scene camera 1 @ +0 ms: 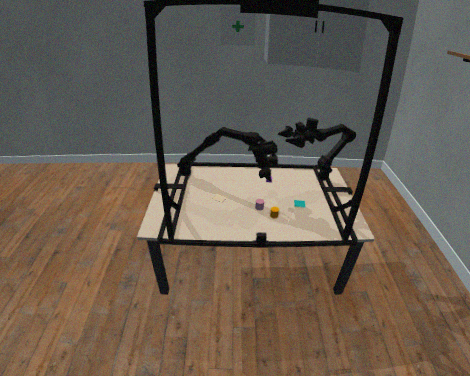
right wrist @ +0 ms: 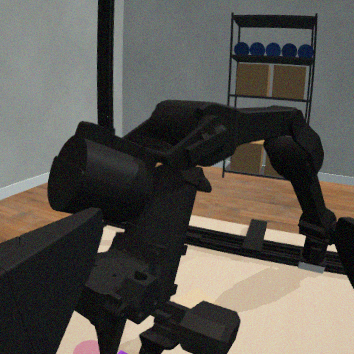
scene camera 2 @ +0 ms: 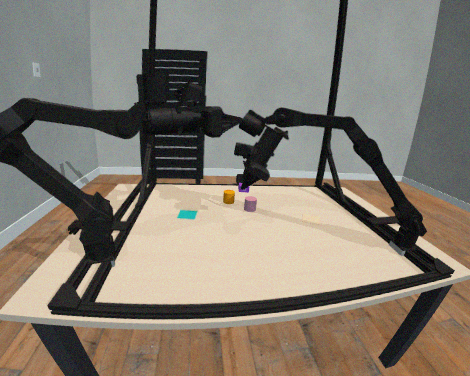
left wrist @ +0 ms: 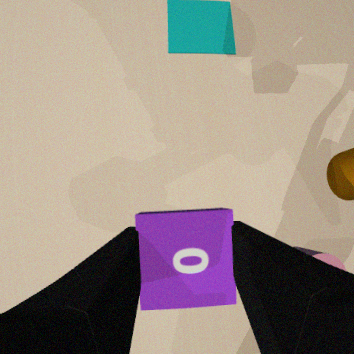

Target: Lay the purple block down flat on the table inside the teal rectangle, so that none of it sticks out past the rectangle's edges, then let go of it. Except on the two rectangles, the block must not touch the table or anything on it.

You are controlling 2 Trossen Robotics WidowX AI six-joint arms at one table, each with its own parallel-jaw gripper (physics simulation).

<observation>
my left gripper: holds a purple block
my right gripper: open, holds nothing
</observation>
